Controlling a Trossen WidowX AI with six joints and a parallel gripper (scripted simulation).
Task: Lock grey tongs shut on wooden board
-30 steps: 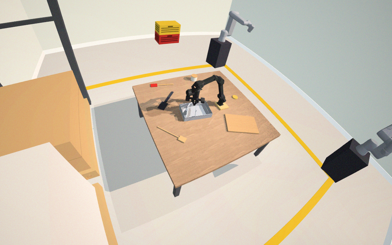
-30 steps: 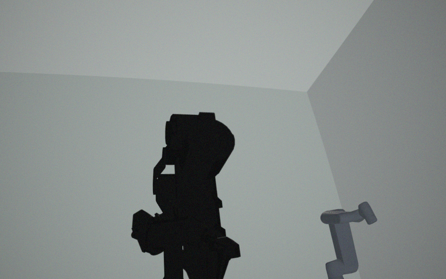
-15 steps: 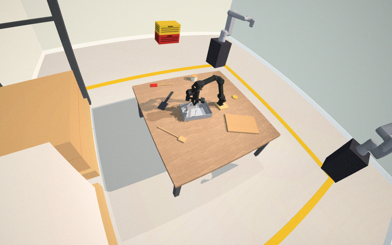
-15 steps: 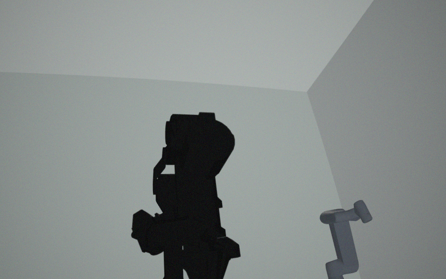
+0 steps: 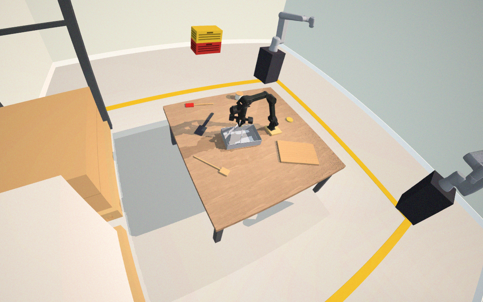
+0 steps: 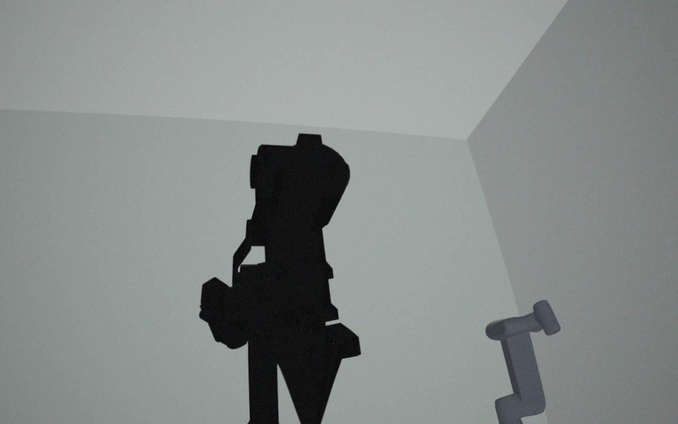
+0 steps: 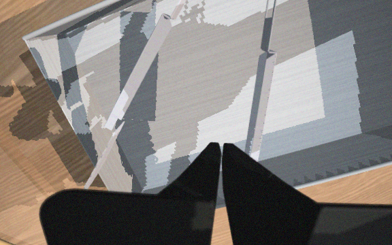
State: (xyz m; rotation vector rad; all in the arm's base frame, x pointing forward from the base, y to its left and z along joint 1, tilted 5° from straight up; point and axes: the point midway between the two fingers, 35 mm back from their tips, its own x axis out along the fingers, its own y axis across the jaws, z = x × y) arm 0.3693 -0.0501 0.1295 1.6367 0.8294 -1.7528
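Now: the toothed tong arm 1 cm ahead of my gripper tip, 5 cm to the right of it and 7 cm below it. Also, from my gripper tip: yellow piece: 8 cm behind, 5 cm to the right, 7 cm below; then black spatula: 16 cm ahead, 28 cm to the right, 14 cm below; then grey roasting tin: 3 cm behind, 2 cm to the left, 11 cm below.
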